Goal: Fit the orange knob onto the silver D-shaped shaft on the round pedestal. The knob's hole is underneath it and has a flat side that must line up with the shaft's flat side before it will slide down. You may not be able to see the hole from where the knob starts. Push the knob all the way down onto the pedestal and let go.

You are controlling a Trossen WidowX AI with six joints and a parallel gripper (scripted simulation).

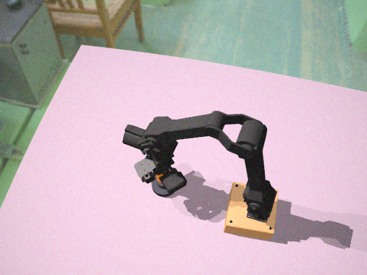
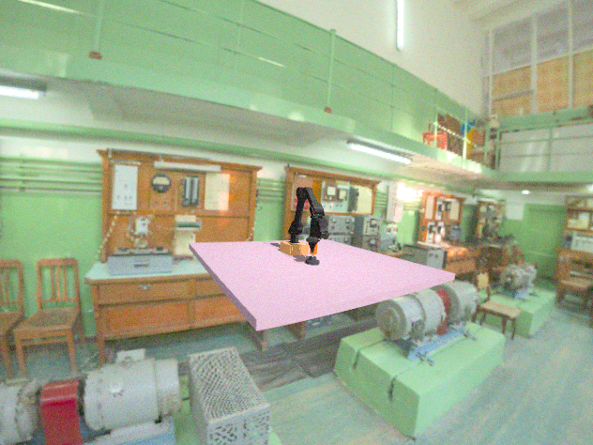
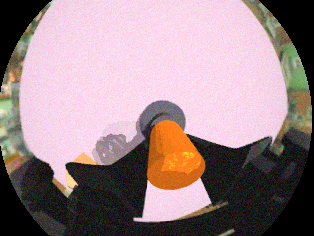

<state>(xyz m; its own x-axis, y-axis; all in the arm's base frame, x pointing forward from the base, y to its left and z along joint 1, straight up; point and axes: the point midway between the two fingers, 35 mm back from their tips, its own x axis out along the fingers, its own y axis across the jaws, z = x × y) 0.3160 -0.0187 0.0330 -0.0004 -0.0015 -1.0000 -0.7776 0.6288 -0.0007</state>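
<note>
Right now my gripper tip is 30 mm below the orange knob. The rest, counted from my gripper tip: dark round pedestal (40 mm below).
</note>
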